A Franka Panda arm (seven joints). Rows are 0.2 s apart.
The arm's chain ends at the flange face. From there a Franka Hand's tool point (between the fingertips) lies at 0.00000 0.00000 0.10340 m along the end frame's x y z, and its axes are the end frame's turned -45 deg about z.
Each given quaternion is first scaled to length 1.
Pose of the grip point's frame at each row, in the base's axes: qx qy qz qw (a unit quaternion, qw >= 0); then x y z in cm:
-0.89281, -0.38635, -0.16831, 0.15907, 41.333, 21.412, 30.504
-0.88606, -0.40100, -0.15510, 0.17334, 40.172, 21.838, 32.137
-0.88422, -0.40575, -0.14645, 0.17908, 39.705, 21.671, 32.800
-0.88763, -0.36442, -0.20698, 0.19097, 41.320, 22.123, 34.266
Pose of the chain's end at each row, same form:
-0.97269, -0.01528, -0.09462, 0.21137, 39.496, 17.130, 39.735
-0.97207, -0.03140, -0.07696, 0.21950, 38.767, 17.376, 41.358
-0.97219, -0.03649, -0.06677, 0.22149, 38.530, 17.168, 42.033
-0.95952, 0.00300, -0.11814, 0.25564, 38.960, 17.058, 42.966

